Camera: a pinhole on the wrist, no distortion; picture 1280 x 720 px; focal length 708.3 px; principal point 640.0 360.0 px. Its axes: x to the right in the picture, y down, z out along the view. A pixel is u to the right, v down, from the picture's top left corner.
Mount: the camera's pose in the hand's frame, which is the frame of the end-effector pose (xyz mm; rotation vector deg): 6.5 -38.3 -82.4 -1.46 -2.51 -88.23
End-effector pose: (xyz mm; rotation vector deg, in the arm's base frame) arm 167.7 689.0 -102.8 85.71 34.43 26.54
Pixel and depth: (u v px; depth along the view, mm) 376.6 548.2 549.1
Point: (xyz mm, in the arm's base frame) 579.2 426.9 69.0
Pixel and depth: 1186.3 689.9 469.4
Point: 571.0 505.5 -501.9
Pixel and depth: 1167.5 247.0 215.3
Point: 220.5 557.7 -293.0
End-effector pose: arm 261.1 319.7 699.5 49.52 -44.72 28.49
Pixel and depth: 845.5 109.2 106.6
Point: 275.2 259.5 653.6
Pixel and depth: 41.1 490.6 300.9
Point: 55.2 284.0 934.4
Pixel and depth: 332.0 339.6 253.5
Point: 134.8 229.8 801.3
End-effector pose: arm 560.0 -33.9 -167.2 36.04 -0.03 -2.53
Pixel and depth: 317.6 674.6 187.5
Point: 645.7 -50.8 -51.8
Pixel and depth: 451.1 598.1 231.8
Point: 639.0 -94.7 -27.9
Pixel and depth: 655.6 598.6 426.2
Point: 699.0 -262.8 95.8
